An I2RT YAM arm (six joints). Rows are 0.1 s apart.
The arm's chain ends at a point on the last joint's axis. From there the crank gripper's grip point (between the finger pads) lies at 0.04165 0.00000 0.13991 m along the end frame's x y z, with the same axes.
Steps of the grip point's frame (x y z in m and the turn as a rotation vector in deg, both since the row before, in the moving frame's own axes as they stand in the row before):
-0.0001, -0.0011, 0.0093, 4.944, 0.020, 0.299
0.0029, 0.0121, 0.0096, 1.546, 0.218, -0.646
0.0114, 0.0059, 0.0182, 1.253, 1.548, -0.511
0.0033, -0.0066, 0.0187, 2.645, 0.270, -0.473
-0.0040, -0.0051, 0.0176, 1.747, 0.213, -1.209
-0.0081, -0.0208, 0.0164, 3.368, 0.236, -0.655
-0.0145, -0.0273, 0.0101, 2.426, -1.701, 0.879
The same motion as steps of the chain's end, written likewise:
-0.0002, 0.0107, 0.0098, 4.944, 0.020, 0.299
0.0024, 0.0163, 0.0098, 1.546, 0.218, -0.646
0.0077, 0.0093, 0.0194, 1.253, 1.548, -0.511
0.0027, 0.0002, 0.0191, 2.645, 0.270, -0.473
-0.0045, 0.0000, 0.0178, 1.747, 0.213, -1.209
-0.0086, -0.0121, 0.0168, 3.368, 0.236, -0.655
-0.0104, -0.0220, 0.0090, 2.426, -1.701, 0.879

